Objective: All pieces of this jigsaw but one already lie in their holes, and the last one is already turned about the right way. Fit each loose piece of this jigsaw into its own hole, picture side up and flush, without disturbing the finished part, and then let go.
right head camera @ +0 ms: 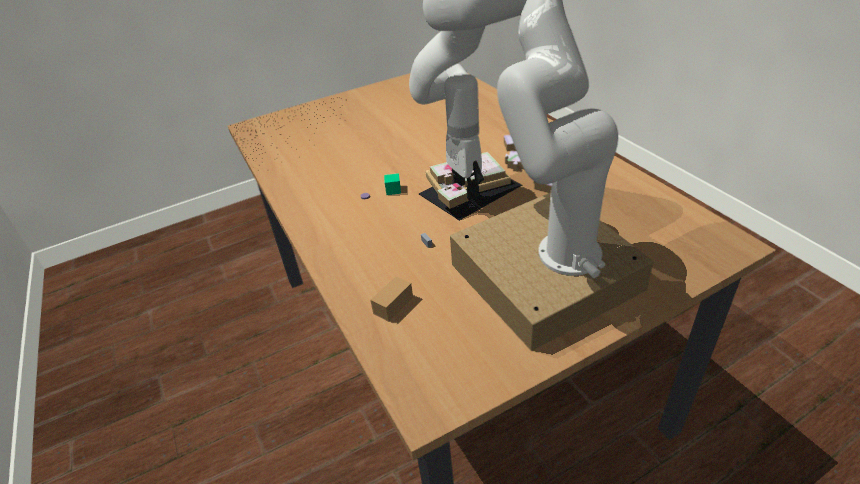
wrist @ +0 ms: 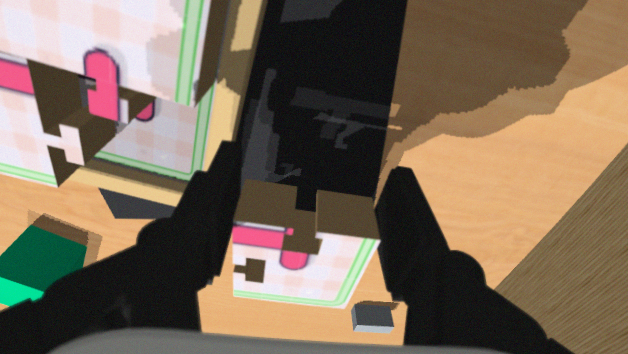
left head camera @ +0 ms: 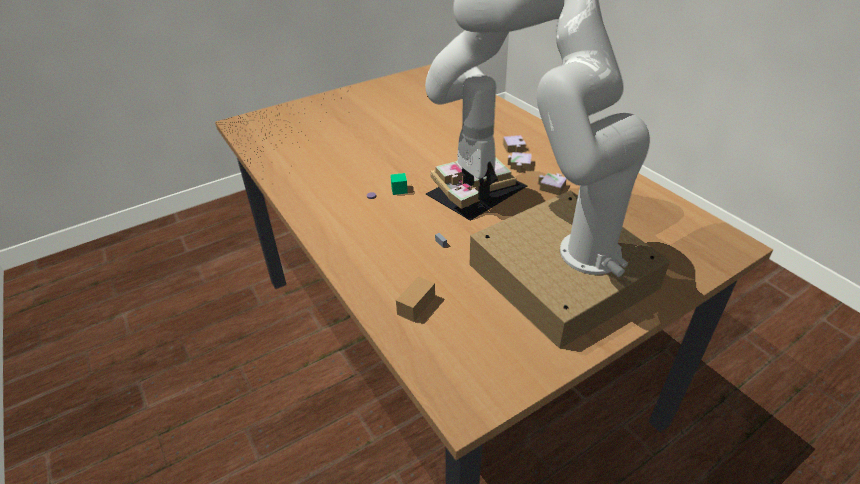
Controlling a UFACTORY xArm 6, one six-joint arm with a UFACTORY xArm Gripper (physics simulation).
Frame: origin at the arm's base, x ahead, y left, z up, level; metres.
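Seen in the pictures: gripper, fingertip midpoint: point(right head camera: 466, 191) point(wrist: 312, 183) point(left head camera: 475, 192); arm's base at its link origin: point(right head camera: 569, 254) point(left head camera: 590, 253).
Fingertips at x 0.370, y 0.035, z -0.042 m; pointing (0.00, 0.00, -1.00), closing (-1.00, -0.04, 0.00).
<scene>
Offsets run from my fingertips to a thing's top centre. "*": to the spot under its first point. Level surfaces: height alone.
The loose jigsaw piece {dx -0.002, dy +0.038, dz +0.018 m} point(left head camera: 462, 193) point(right head camera: 452, 195) point(wrist: 325, 270), picture side up with pink marks and a green border, is over the black mat {dz -0.038 m} point(left head camera: 442, 198) point(right head camera: 434, 197). My gripper point(left head camera: 475, 188) point(right head camera: 466, 185) point(wrist: 312, 183) is shut on it, one finger at each side. Whether the piece touches the mat is unclear. The wooden jigsaw tray {dx +0.099, dy -0.058, dz -0.018 m} point(left head camera: 508, 181) point(wrist: 220, 120) stands close by, at upper left in the wrist view. Its fitted pieces point(left head camera: 448, 169) point(wrist: 45, 25) stand around a corner hole {* dx +0.072, dy +0.011, dz -0.025 m} point(wrist: 160, 142), where a printed picture shows at the bottom. The fingers hide part of the tray.
A green cube {dx +0.169, dy +0.135, dz +0.000 m} point(left head camera: 399, 184) point(right head camera: 392, 184) point(wrist: 45, 260), a purple disc {dx +0.183, dy +0.213, dz -0.035 m} point(left head camera: 371, 195) point(right head camera: 365, 196), a small grey block {dx -0.088, dy +0.159, dz -0.021 m} point(left head camera: 441, 240) point(right head camera: 426, 240) point(wrist: 372, 317) and a brown block {dx -0.239, dy +0.311, dz +0.001 m} point(left head camera: 415, 299) point(right head camera: 391, 299) lie around. Purple-patterned pieces {dx +0.095, dy -0.216, dz -0.015 m} point(left head camera: 521, 160) lie behind the tray, near the robot's base block point(left head camera: 517, 258).
</scene>
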